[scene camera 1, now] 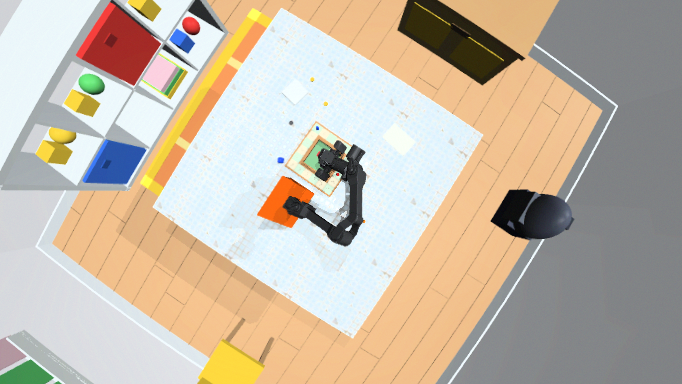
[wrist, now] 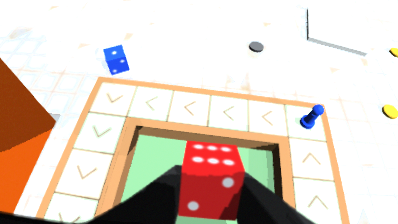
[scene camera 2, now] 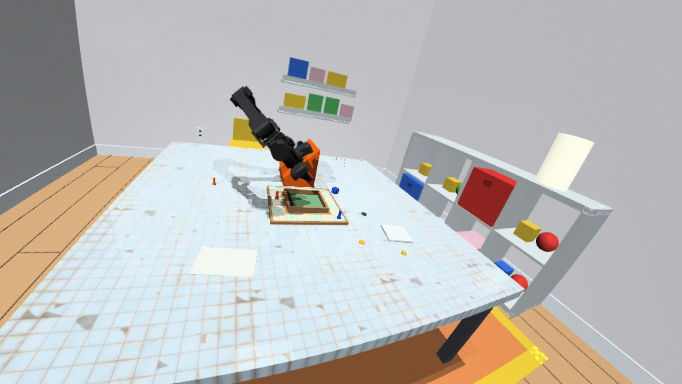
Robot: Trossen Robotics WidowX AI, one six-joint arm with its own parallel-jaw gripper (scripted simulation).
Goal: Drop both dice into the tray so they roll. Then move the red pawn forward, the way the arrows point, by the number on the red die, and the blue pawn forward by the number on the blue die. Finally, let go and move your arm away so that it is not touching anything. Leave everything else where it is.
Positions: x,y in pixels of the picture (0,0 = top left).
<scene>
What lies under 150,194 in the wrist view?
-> The gripper.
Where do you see a red die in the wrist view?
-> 212,174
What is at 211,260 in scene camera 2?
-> A cream sheet.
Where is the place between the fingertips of the gripper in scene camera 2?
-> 309,178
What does the gripper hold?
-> A red die.
</scene>
